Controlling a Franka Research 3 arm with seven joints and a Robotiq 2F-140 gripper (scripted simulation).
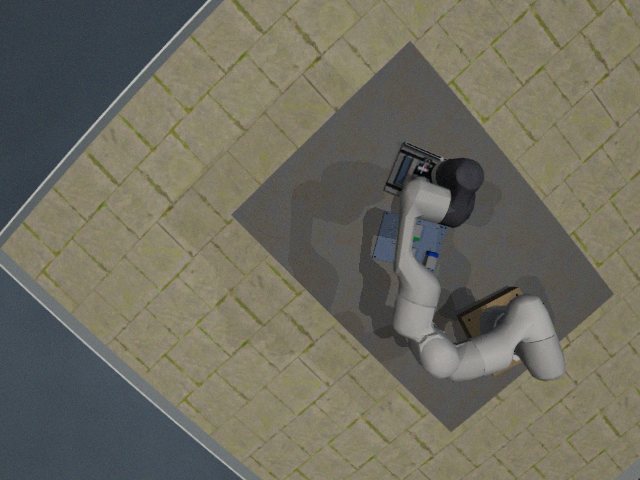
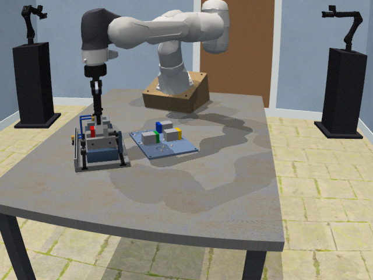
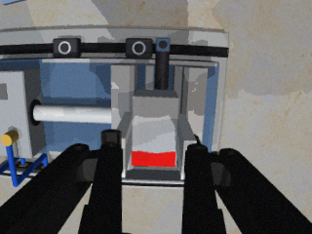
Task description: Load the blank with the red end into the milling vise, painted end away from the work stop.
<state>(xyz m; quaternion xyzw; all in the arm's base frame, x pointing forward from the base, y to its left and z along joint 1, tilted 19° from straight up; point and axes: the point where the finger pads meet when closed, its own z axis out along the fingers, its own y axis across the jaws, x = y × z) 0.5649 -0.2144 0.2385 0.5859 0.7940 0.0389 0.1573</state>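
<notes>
My gripper is now 40 mm above the red-ended blank. Round my hand: green blank (140 mm behind, 160 mm to the left, 110 mm below); then work stop rod (10 mm behind, 50 mm to the left, 50 mm below); then hosed block (150 mm behind, 40 mm to the right, 60 mm below).
</notes>
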